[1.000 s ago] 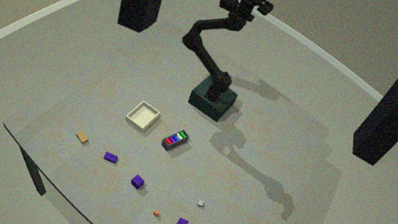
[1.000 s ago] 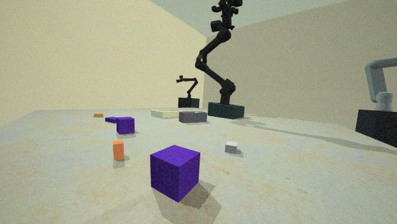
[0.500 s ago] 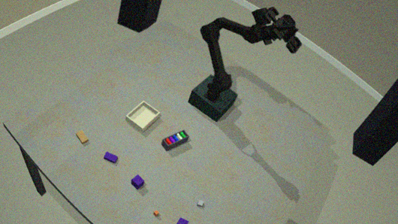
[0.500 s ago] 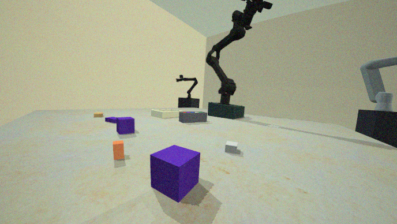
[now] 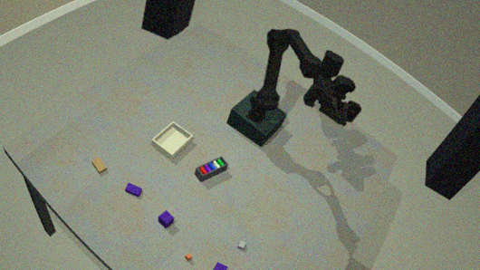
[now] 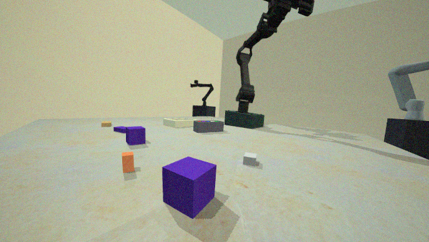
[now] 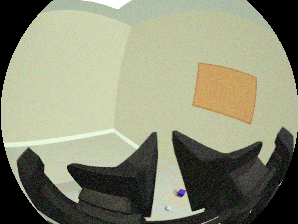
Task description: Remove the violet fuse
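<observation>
The violet fuse lies 47 cm below my gripper tip, 31 cm to the right of it and 1 cm behind it. The rest, counted from my gripper tip: cream tray: 50 cm below, 49 cm to the right, 6 cm behind; small orange block: 49 cm below, 33 cm ahead, 21 cm to the right; flat purple block: 49 cm to the right, 49 cm below, 21 cm ahead.
</observation>
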